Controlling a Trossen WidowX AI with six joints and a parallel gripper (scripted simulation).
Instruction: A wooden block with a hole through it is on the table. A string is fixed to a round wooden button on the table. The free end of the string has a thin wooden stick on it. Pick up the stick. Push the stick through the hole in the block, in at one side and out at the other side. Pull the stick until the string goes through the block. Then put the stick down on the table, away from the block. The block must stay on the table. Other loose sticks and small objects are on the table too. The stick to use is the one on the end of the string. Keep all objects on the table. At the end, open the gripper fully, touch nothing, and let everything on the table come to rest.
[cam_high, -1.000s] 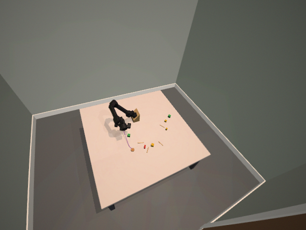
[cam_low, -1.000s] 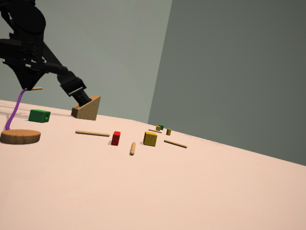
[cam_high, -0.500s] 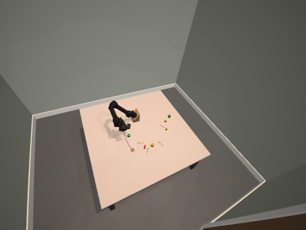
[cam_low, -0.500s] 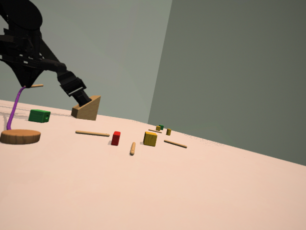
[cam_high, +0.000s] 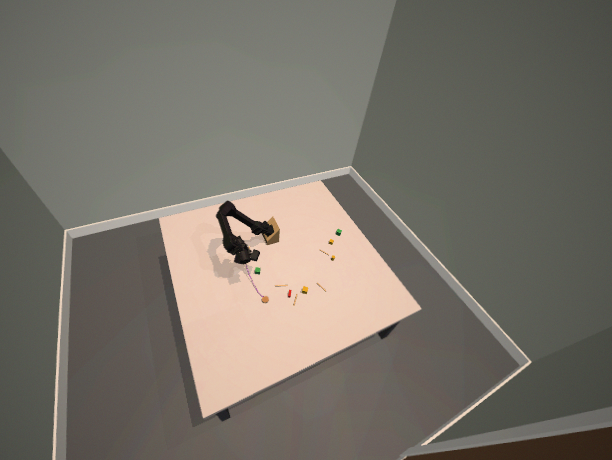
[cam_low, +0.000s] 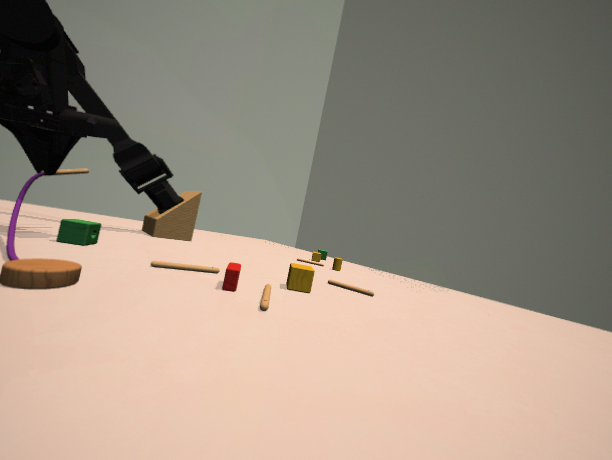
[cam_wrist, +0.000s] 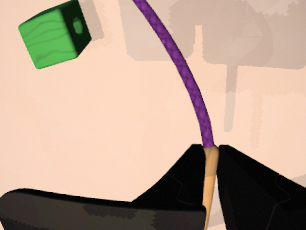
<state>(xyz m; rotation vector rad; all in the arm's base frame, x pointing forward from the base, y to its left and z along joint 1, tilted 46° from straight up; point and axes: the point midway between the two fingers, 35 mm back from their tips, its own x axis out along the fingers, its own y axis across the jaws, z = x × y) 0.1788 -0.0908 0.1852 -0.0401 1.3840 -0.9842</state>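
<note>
Now: gripper tip 70 mm short of the green block, 70 mm above it and 60 mm to the right of it. Round my gripper tip: red block: 270 mm ahead, 210 mm to the left, 70 mm below; then thin wooden stick: 10 mm to the left, 10 mm behind, 10 mm above; then round wooden button: 270 mm ahead, 80 mm below, 60 mm to the left.
</note>
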